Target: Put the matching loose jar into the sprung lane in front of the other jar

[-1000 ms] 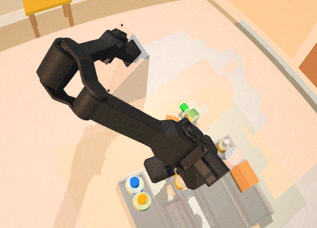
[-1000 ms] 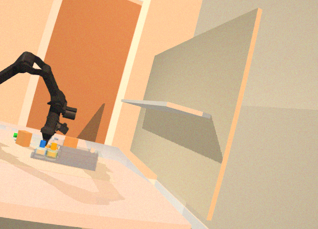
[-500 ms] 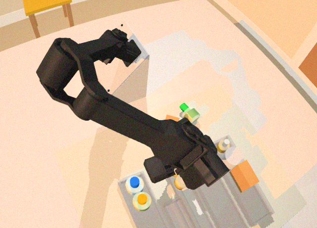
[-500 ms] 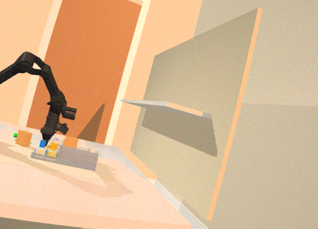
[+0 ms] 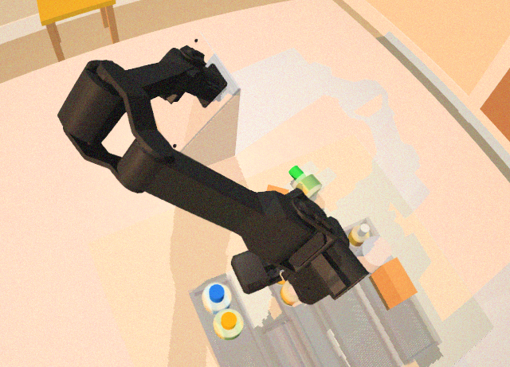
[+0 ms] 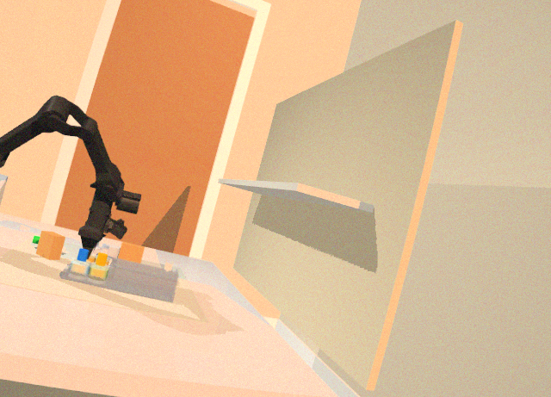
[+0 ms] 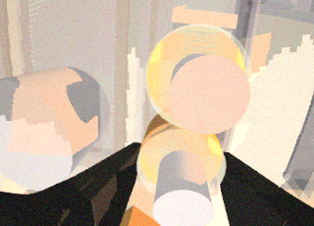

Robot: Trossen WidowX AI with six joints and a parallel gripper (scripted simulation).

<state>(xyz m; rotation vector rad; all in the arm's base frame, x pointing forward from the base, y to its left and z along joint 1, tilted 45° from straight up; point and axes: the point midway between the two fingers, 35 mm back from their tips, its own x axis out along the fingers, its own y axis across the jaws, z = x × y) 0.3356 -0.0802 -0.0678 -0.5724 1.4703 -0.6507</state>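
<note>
Now: the grey lane tray 14 cm ahead of my gripper tip, 3 cm to the right of it and 1 cm below it. The rest, counted from my gripper tip: wall shelf 50 cm ahead, 2 cm to the left, 34 cm above; white pusher bar 15 cm ahead, 4 cm to the right, 2 cm above.
</note>
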